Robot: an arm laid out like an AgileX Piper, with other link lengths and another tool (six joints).
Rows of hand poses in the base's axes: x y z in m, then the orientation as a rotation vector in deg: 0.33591, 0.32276, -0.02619, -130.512, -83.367, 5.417; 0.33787, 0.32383, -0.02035, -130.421, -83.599, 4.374; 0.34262, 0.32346, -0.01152, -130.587, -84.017, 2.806; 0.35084, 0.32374, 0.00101, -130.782, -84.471, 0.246; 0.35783, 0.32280, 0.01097, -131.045, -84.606, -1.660; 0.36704, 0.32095, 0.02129, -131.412, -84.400, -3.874; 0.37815, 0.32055, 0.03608, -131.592, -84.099, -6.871; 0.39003, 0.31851, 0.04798, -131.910, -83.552, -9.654; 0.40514, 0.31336, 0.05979, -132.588, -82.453, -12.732; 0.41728, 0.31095, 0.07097, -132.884, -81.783, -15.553; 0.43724, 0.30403, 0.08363, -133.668, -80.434, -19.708; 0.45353, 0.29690, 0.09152, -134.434, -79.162, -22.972; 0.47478, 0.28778, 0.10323, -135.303, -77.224, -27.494; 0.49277, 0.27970, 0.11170, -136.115, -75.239, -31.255; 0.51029, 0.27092, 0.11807, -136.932, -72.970, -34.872; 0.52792, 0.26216, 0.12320, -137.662, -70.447, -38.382; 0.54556, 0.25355, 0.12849, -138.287, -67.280, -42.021; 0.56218, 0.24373, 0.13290, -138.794, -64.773, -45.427
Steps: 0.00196, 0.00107, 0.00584, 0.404, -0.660, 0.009; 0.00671, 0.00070, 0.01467, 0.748, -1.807, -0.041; 0.01493, 0.00098, 0.02720, 1.421, -3.570, -0.234; 0.02192, 0.00004, 0.03716, 1.885, -4.857, -0.541; 0.03113, -0.00181, 0.04748, 2.487, -6.246, -1.138; 0.04224, -0.00221, 0.06227, 3.516, -8.015, -1.848; 0.05412, -0.00425, 0.07417, 4.415, -9.636, -2.720; 0.06923, -0.00940, 0.08598, 5.291, -11.393, -4.097; 0.08137, -0.01181, 0.09716, 6.182, -13.033, -5.039; 0.10133, -0.01873, 0.10982, 7.274, -15.485, -6.760; 0.11762, -0.02586, 0.11771, 8.021, -17.426, -8.286; 0.13887, -0.03498, 0.12942, 9.170, -20.040, -10.440; 0.15686, -0.04306, 0.13789, 10.090, -22.170, -12.485; 0.17438, -0.05184, 0.14426, 10.981, -24.163, -14.684; 0.19201, -0.06060, 0.14939, 11.917, -26.026, -16.999; 0.20965, -0.06921, 0.15468, 13.079, -27.806, -19.715; 0.22627, -0.07903, 0.15909, 13.993, -29.639, -21.938
